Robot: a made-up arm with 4 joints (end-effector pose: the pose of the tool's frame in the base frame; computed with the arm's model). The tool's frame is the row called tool. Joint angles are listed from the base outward.
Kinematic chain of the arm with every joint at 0, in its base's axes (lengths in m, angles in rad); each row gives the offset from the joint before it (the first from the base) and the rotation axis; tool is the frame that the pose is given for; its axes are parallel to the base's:
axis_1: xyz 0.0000 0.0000 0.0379 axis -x
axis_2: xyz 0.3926 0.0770 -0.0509 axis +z
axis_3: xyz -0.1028 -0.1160 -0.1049 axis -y
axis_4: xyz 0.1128 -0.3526 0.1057 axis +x
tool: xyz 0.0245 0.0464 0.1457
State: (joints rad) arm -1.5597 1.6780 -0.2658 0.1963
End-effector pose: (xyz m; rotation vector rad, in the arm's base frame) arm 0.8311 -0.0543 0.2606 1.0807 -0.9579 1.5205
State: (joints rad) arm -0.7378 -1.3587 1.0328 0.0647
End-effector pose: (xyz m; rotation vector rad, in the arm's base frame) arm -0.0822 0.1089 0.2617 -0.0468 -0.3990 -1.4074
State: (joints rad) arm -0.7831 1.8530 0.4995 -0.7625
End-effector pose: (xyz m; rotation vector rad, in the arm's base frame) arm 0.7327 0.0269 0.1594 0.4759 -1.5127 1.0543
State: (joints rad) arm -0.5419 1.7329 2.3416 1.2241
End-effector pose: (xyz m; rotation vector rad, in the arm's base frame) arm 1.0298 -0.0399 -0.2147 -1.6336 1.1805 -1.2223
